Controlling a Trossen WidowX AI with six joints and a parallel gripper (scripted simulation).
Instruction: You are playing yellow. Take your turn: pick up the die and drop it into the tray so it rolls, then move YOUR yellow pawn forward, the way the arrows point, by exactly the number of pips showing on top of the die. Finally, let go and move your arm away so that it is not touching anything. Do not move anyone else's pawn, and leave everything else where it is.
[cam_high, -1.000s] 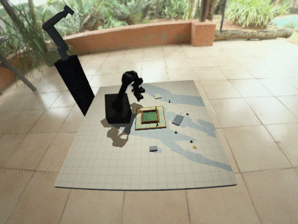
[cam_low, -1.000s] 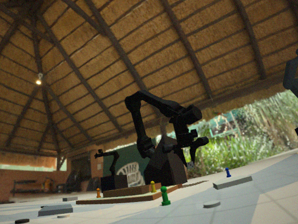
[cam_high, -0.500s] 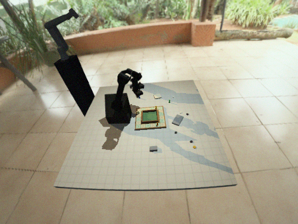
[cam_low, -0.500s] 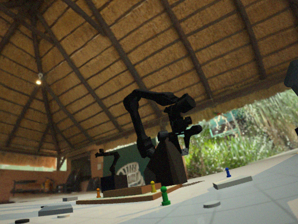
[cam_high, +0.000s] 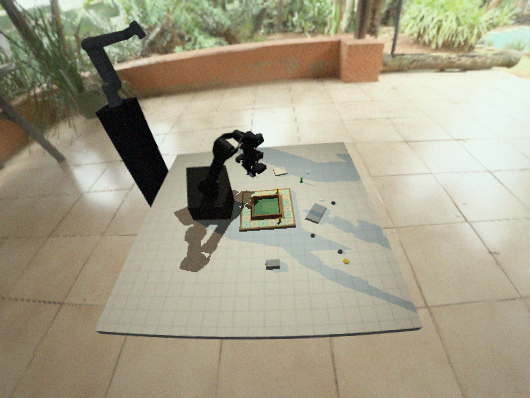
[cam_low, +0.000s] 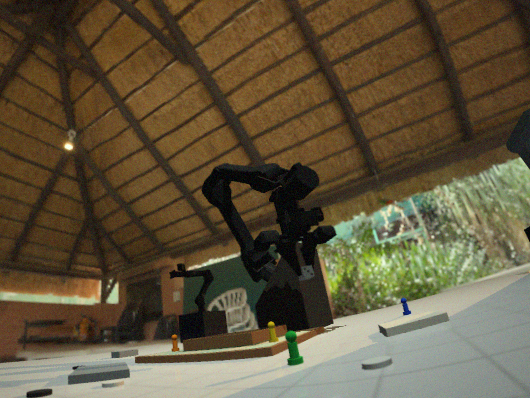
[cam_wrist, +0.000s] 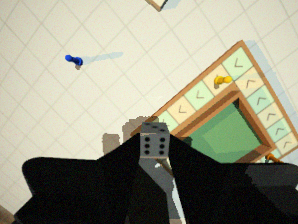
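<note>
My gripper tip is 140 mm short of the yellow pawn, 100 mm above it and 30 mm to the left of it. The rest, counted from my gripper tip: die (right at my gripper tip); blue pawn (180 mm to the left, 110 mm below, 60 mm behind); green tray (140 mm to the right, 120 mm below, 80 mm ahead).
</note>
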